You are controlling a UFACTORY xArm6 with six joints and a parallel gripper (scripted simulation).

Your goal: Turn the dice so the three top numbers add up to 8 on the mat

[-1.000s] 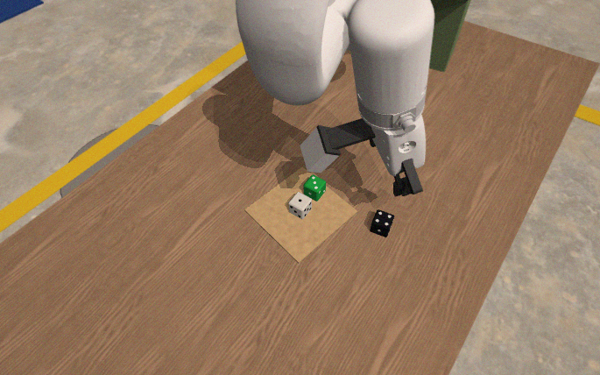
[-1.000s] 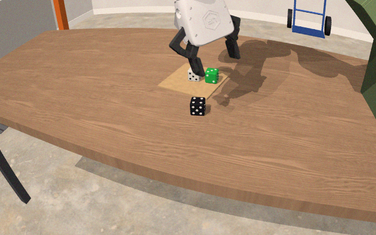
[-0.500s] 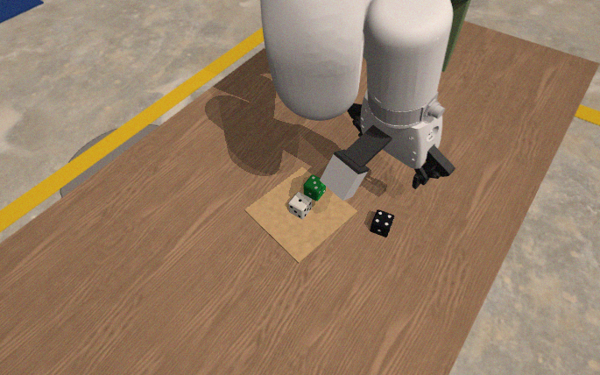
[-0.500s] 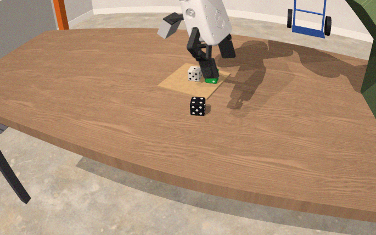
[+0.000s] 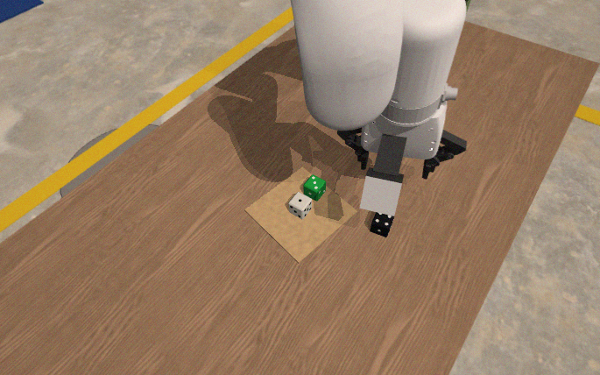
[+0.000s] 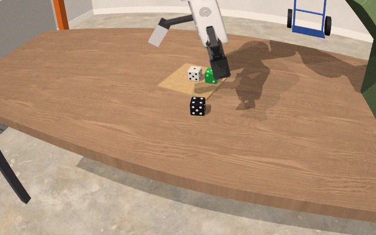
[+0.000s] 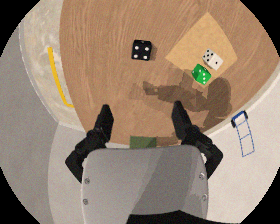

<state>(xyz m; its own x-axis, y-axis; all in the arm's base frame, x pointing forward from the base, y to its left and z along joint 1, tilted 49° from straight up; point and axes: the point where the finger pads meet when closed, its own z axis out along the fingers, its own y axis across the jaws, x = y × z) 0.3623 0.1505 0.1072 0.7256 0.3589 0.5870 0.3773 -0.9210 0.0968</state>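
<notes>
The black die is 10 cm below my hand, 4 cm ahead of it and 2 cm to the left of it. From my hand the other things lie so: tan mat 11 cm below, 11 cm ahead, 10 cm to the right; then white die 11 cm ahead, 10 cm to the right, 10 cm below; then green die 11 cm to the right, 10 cm below, 7 cm ahead.
</notes>
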